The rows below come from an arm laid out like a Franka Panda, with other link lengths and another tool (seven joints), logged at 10 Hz.
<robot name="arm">
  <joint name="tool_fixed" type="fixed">
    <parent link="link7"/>
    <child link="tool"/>
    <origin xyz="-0.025 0.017 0.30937" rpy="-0.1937 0 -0.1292"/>
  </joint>
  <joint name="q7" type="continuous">
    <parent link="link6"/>
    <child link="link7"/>
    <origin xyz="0 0.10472 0" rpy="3.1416 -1.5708 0"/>
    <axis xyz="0 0 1"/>
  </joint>
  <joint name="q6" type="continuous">
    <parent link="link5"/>
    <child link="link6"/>
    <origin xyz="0 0 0" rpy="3.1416 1.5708 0"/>
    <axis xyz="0 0 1"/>
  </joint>
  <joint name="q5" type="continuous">
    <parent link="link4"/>
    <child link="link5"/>
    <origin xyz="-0.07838 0.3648 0" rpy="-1.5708 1.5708 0"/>
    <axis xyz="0 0 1"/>
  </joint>
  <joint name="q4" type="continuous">
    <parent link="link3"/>
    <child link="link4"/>
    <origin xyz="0.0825 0 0" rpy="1.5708 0 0"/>
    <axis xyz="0 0 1"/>
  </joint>
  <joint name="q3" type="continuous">
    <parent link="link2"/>
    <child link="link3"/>
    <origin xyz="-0.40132 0 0" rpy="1.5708 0 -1.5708"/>
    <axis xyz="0 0 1"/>
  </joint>
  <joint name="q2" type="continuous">
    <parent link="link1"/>
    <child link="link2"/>
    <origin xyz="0 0 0" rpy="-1.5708 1.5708 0"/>
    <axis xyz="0 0 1"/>
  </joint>
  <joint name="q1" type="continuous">
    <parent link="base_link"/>
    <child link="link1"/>
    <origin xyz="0 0 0.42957" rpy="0 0 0"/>
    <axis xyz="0 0 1"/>
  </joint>
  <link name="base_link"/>
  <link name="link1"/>
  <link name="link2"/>
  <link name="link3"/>
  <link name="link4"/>
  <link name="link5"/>
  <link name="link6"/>
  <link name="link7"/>
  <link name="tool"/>
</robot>
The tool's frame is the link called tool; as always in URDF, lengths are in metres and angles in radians. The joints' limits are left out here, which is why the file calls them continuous.
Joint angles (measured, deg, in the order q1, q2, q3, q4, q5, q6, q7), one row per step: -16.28 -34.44 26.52 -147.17 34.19 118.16 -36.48; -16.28 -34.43 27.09 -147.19 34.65 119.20 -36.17; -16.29 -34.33 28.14 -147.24 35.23 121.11 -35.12; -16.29 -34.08 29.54 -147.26 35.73 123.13 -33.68; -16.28 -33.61 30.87 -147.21 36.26 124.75 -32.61; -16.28 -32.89 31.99 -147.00 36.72 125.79 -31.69; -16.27 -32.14 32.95 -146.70 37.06 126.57 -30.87; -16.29 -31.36 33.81 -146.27 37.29 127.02 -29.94; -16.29 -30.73 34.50 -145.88 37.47 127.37 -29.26; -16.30 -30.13 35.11 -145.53 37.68 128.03 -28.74; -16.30 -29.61 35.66 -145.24 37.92 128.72 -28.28; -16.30 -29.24 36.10 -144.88 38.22 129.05 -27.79; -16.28 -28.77 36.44 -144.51 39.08 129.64 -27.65; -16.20 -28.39 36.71 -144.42 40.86 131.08 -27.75; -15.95 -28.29 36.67 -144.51 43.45 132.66 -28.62
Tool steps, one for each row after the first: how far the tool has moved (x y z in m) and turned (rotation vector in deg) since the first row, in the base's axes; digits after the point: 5 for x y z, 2 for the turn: 0.00418 0.00316 0.00055 -0.01 -0.79 -0.32; 0.01160 0.00814 0.00094 -0.18 -2.01 -1.26; 0.01861 0.01477 0.00026 -0.48 -3.07 -2.26; 0.02381 0.02193 -0.00132 -0.60 -3.72 -2.83; 0.02730 0.02906 -0.00338 -0.51 -3.80 -3.21; 0.03018 0.03576 -0.00507 -0.38 -3.73 -3.46; 0.03237 0.04241 -0.00630 -0.21 -3.42 -3.74; 0.03415 0.04808 -0.00699 -0.06 -3.22 -3.87; 0.03750 0.05294 -0.00701 0.12 -3.35 -4.04; 0.04077 0.05741 -0.00688 0.32 -3.56 -4.23; 0.04299 0.06216 -0.00579 0.63 -3.62 -4.46; 0.04689 0.06791 -0.00367 1.44 -3.86 -4.78; 0.05376 0.07418 -0.00039 2.90 -4.70 -5.70; 0.06089 0.08034 0.00492 4.89 -5.92 -6.58
